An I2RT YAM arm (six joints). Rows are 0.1 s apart.
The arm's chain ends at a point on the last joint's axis. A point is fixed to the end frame.
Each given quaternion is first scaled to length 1.
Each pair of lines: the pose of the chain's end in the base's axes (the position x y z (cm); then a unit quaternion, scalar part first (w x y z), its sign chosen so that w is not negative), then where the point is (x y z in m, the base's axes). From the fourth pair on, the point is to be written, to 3 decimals.
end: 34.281 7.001 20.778 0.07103 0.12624 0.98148 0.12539
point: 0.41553 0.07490 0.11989
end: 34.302 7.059 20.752 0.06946 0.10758 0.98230 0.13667
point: 0.41584 0.08004 0.12008
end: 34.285 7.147 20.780 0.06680 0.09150 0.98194 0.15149
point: 0.41548 0.08581 0.12087
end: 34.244 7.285 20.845 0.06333 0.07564 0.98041 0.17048
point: 0.415 0.093 0.122
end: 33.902 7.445 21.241 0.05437 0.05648 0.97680 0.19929
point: 0.410 0.102 0.127
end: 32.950 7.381 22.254 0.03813 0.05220 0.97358 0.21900
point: 0.397 0.106 0.137
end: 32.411 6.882 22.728 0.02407 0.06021 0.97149 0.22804
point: 0.390 0.103 0.140
